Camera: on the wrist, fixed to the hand. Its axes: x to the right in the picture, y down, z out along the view.
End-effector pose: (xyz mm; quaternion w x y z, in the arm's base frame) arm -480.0 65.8 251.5 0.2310 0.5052 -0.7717 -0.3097
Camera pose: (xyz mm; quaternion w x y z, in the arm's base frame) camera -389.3 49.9 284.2 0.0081 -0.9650 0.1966 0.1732
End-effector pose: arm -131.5 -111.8 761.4 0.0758 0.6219 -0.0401 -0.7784
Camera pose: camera -44.9 -67.3 753.6 0.5726 -0.5933 -0.2921 0.4845
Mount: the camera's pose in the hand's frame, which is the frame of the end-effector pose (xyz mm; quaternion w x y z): -18.6 -39.2 -87.5 0.6910 0.1543 0.1597 -0.6879
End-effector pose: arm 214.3 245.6 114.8 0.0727 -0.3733 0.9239 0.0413
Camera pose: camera 245.7 218.8 203.3 0.0113 0.8889 -0.3996 0.2237
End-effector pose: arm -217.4 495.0 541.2 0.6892 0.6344 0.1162 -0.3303
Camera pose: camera -232.4 584.9 506.0 0.1326 0.5175 0.5758 -0.6189
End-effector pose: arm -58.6 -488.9 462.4 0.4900 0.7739 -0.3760 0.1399
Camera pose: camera -29.7 -395.8 468.0 0.3755 0.8467 0.3724 -0.0588
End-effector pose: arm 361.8 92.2 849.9 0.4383 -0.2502 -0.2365 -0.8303
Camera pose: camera 319.5 69.7 764.8 0.1919 -0.1900 0.3936 0.8787
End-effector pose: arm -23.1 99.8 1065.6 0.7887 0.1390 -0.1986 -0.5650
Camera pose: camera -20.0 104.3 968.1 0.1666 0.4446 -0.0028 -0.8801
